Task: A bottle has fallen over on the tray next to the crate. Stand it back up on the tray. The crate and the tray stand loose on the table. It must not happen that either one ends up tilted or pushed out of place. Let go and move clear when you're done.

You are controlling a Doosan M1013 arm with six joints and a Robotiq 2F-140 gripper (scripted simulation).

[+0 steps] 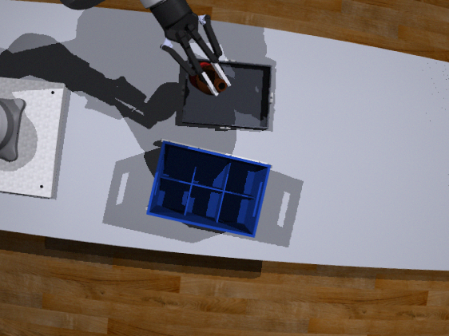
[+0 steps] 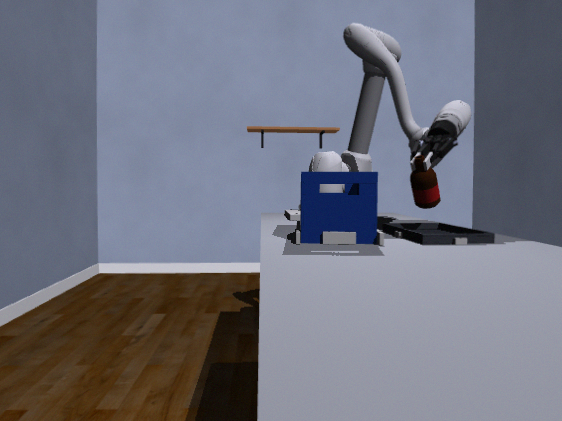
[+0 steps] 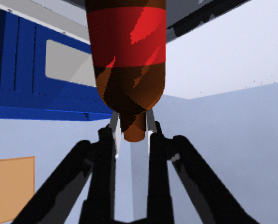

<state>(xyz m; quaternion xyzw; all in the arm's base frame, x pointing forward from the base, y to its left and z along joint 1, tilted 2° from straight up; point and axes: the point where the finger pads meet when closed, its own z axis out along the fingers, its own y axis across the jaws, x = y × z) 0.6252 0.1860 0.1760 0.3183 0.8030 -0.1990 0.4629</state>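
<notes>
Now: hand 60 mm above the bottle, 10 mm to the right of it and 10 mm past it. Round my hand: blue crate 260 mm to the right, 130 mm below, 30 mm ahead; dark tray 200 mm below, 50 mm ahead, 10 mm to the left.
</notes>
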